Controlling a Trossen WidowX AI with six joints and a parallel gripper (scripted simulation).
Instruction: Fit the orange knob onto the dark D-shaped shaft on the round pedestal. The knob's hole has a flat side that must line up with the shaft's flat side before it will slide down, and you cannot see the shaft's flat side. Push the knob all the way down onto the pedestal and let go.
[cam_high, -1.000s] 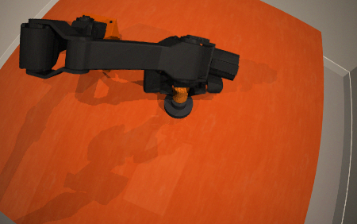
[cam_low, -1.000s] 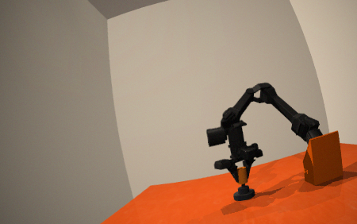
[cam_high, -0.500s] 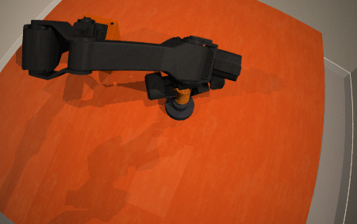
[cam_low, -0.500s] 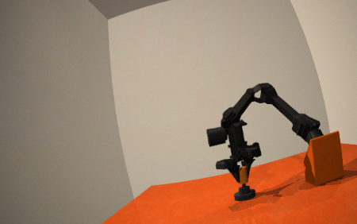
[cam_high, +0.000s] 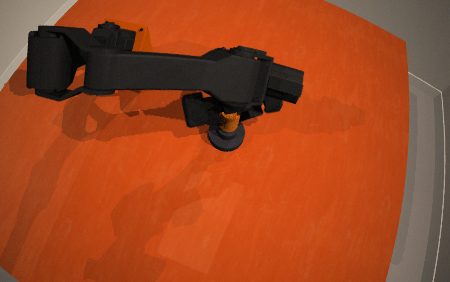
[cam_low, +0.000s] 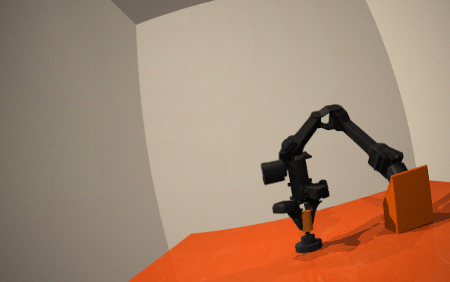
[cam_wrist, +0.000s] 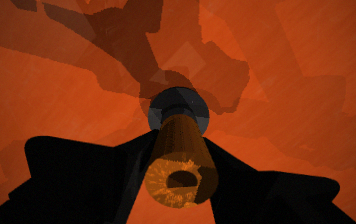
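My gripper tip is now 4 cm above the dark round pedestal. Also, from my gripper tip: orange knob (2 cm above).
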